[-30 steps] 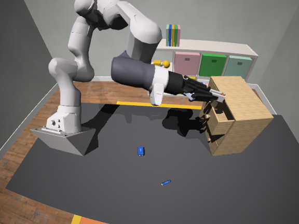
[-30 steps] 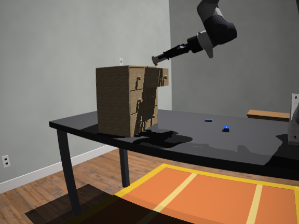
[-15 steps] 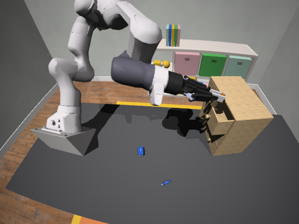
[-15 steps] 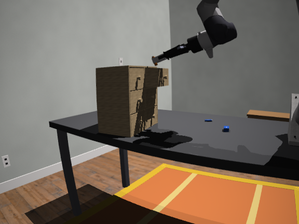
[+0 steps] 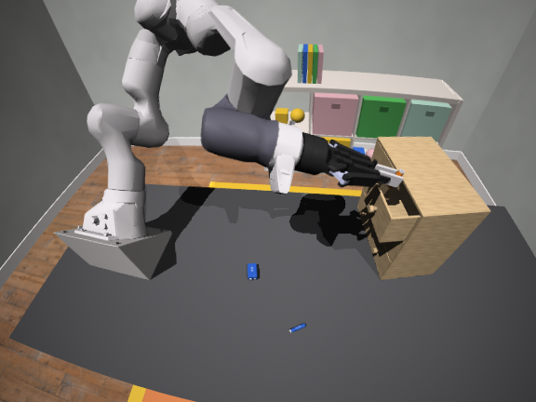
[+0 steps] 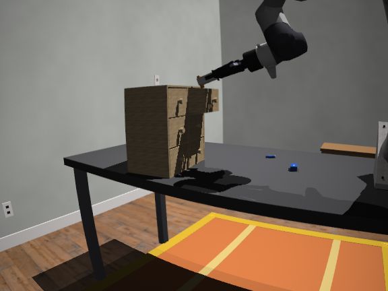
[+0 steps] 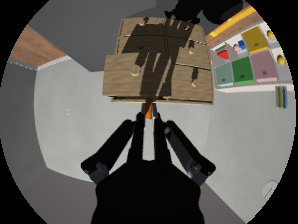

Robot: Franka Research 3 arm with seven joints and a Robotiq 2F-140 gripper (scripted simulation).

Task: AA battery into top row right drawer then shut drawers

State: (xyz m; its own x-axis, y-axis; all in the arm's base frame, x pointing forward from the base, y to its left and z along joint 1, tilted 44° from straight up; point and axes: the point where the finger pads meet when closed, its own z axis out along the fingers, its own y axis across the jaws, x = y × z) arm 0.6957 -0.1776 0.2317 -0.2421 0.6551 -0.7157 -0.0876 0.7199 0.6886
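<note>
Right now my hand is 3 cm short of the orange AA battery and 1 cm above it. Also, from my hand: blue block-shaped battery (32 cm below, 32 cm behind, 9 cm to the right); then thin blue cylinder (32 cm below, 24 cm to the right, 19 cm behind).
</note>
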